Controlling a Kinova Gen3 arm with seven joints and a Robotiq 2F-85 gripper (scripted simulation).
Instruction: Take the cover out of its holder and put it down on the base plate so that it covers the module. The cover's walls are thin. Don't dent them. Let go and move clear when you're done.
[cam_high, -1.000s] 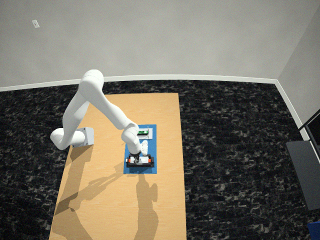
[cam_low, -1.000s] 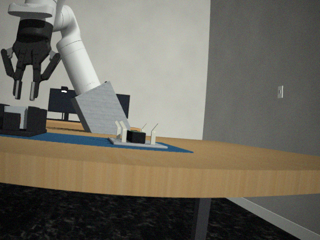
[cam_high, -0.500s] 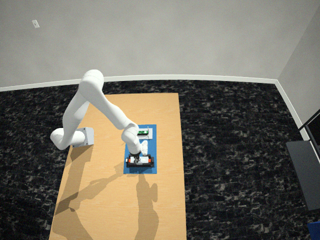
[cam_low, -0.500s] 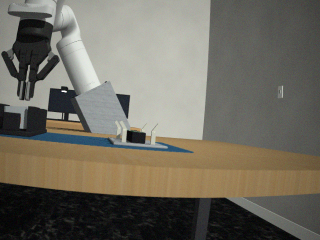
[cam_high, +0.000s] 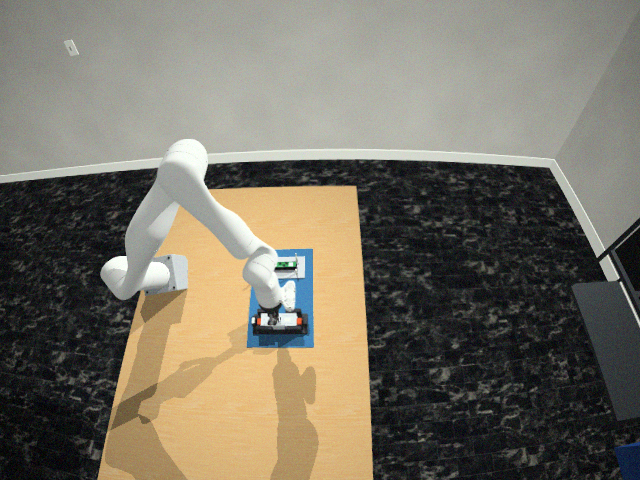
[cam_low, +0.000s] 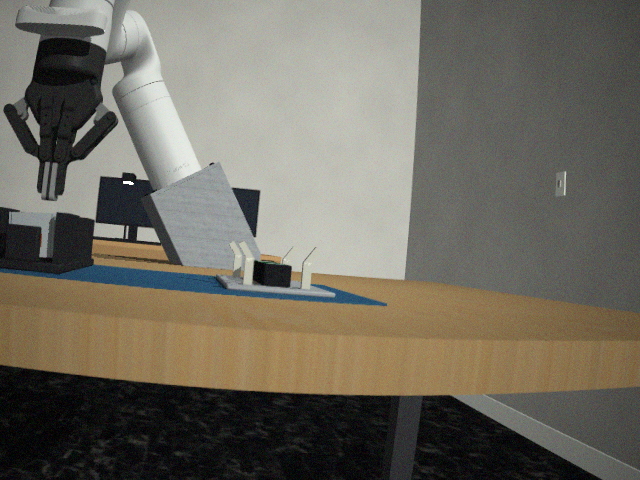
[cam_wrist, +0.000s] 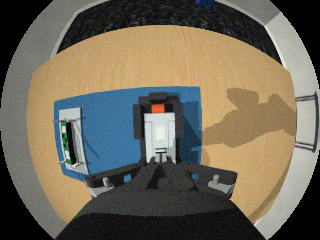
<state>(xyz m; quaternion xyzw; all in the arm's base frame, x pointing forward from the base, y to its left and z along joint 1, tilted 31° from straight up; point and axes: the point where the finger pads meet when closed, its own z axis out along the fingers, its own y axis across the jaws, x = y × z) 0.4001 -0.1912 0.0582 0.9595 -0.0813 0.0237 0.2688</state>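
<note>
Now: the cover 60 mm below my hand and 10 mm ahead of it.
</note>
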